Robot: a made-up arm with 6 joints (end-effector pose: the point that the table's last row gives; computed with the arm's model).
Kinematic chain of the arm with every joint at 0, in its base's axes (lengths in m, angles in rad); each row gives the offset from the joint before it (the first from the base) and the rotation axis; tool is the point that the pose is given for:
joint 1: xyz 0 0 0.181 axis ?
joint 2: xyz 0 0 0 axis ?
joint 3: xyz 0 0 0.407 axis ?
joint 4: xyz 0 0 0 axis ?
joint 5: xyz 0.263 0 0 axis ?
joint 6: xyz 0 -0.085 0 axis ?
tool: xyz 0 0 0
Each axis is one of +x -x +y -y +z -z.
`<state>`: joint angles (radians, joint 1 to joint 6).
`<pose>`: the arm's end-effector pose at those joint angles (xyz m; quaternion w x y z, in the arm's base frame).
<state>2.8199 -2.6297 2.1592 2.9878 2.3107 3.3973</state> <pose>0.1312 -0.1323 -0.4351 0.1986 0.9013 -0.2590 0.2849</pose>
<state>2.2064 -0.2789 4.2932 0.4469 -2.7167 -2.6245</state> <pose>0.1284 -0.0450 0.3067 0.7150 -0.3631 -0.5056 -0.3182</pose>
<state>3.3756 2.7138 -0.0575 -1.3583 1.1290 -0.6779</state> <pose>0.0993 0.0421 -0.2070 0.6672 -0.3357 -0.0828 0.6598</pose>
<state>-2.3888 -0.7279 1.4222 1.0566 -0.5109 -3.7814</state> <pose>0.3193 0.3564 0.6644 0.6742 -0.0281 -0.6533 0.3433</pose>
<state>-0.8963 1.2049 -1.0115 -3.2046 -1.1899 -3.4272</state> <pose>0.2074 -0.1236 0.1133 0.7336 0.3165 0.3819 -0.4645</pose>
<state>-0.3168 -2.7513 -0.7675 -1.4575 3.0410 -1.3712</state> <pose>-0.1769 0.0479 0.0794 0.8177 0.0247 0.5555 -0.1488</pose>
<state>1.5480 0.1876 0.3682 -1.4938 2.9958 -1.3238</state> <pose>0.0145 0.3496 0.5447 0.0013 -0.7492 0.6531 0.1101</pose>
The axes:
joint 1: +z
joint 2: +y
joint 3: -y
joint 4: -x
joint 5: -y
joint 6: -x

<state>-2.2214 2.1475 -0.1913 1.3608 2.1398 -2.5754</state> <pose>-0.1463 -0.1629 -0.2879 0.0132 -0.8222 0.5430 -0.1702</pose>
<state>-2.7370 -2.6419 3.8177 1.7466 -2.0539 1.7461</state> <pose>-0.0394 -0.0330 -0.0477 0.0471 -0.7409 -0.6700 -0.0053</pose>
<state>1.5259 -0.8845 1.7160 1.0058 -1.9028 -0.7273</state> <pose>0.0196 -0.5787 0.5128 0.6465 0.7021 0.0997 0.2812</pose>
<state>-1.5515 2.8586 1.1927 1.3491 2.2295 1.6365</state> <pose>-0.0154 -0.1715 -0.4795 0.6528 -0.6795 -0.1351 -0.3064</pose>
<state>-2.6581 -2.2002 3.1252 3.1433 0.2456 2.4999</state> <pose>0.1969 0.0074 -0.2738 0.0143 0.5837 -0.1231 -0.8025</pose>
